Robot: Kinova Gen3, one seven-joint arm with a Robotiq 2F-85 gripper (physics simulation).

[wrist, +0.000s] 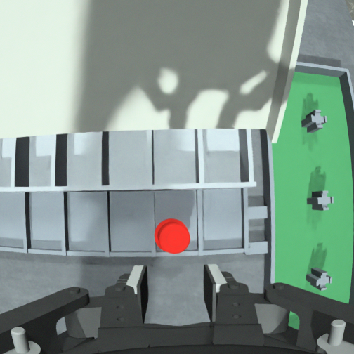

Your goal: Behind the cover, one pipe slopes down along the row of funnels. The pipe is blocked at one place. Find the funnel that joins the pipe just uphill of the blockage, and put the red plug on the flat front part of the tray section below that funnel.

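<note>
The red plug (172,236) stands upright in the wrist view, on the flat front part of the tray (223,220), in the second section from the right end. It is near the front rim and close to that section's left divider. My gripper (175,281) is open, with its fingers apart in front of the tray's front rim. The plug lies beyond the fingertips, apart from both fingers. The cream cover (40,65) fills the upper part of the view. The funnels and the pipe do not show.
A green board (295,170) with a raised grey rim lies to the right of the tray. Three small grey pieces (315,121) (320,200) (319,279) stand on it. A pale bar (125,187) runs along the tray between its front and back rows.
</note>
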